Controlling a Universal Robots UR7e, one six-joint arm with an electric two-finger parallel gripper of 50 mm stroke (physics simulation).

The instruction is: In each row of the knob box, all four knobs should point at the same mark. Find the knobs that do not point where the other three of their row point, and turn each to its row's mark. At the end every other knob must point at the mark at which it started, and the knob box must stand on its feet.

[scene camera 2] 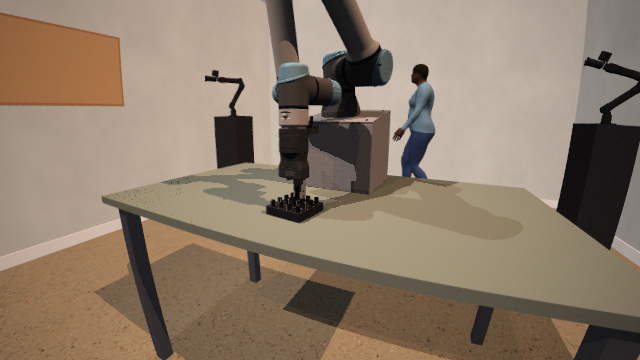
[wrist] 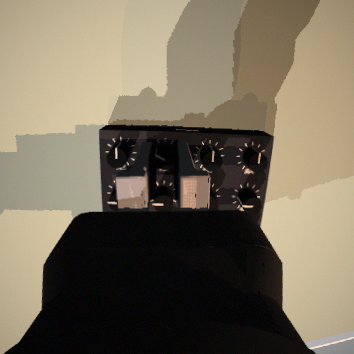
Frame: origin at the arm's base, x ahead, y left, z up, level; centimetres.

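Where they show: gripper, fingertip midpoint: [scene camera 2: 299, 198] [wrist: 164, 159]; arm's base at its link origin: [scene camera 2: 340, 114].
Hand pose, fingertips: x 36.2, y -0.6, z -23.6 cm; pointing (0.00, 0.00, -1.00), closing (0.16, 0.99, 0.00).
Observation:
Each offset is from my fingertips to the centre of the thing. Level surfaces: height alone.
The black knob box @[dx +3.9, dy +0.5, dz -0.8 cm] [scene camera 2: 284, 213] [wrist: 265, 170] stands flat on the table. My gripper [scene camera 2: 298, 195] [wrist: 164, 159] points down over it, shut on the second knob from the left [wrist: 164, 154] of the far row in the wrist view. That knob's pale line slants to the upper left, partly shaded. In the same row, the left knob @[dx -0.8, dy -2.6, dz +0.4 cm] [wrist: 118, 155], third knob @[dx +0.3, dy +2.7, dz +0.4 cm] [wrist: 208, 155] and right knob @[dx +0.8, dy +5.3, dz +0.4 cm] [wrist: 254, 157] have lines pointing up the picture. In the row below, the second knob @[dx +2.3, dy -0.5, dz +0.4 cm] [wrist: 163, 196] and right knob @[dx +3.4, dy +4.7, dz +0.4 cm] [wrist: 246, 198] have lines lying sideways. The fingers and gripper body hide the rest.
The box rests on the olive table @[dz -2.7 cm] [scene camera 2: 425, 260], in front of the robot's grey pedestal [scene camera 2: 378, 152]. Neighbouring knobs stand close around the fingers. A person [scene camera 2: 422, 107] stands behind the table. Dark stands with small arms are at the left rear and right.

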